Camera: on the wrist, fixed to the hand. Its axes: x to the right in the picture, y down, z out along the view.
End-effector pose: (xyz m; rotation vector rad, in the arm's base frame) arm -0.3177 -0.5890 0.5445 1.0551 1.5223 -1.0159
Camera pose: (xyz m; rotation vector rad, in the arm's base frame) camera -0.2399 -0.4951 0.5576 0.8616 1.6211 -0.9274
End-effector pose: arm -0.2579 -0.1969 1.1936 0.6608 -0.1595 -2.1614
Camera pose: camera -0.1467 -0.2427 1.1697 0.5548 0.0504 -2.2324
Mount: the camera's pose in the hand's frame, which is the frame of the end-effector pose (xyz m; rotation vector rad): -0.0110 0.0987 -0.0719 -0.1767 -0.0186 -0.0849
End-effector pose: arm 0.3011 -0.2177 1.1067 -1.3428 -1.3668 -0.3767
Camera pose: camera 0.4145 -0.2526 1.0760 -1.4379 -1.4356 -0.5542
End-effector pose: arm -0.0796 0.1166 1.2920 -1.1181 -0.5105 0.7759
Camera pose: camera -0.0643 0.0874 1.1739 -1.2450 -0.6478 0.6774
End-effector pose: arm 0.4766 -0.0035 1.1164 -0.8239 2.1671 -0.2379
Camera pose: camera 0.3815 0.0727 1.1303 -1.0148 2.1603 -0.0814
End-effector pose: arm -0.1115 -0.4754 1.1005 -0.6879 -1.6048 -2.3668
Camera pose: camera -0.0801 -0.5808 1.1547 -0.6889 -1.4720 -2.5944
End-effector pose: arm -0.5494 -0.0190 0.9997 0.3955 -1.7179 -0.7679
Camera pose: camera -0.4654 0.0391 1.0675 0.3421 -1.6434 -0.9798
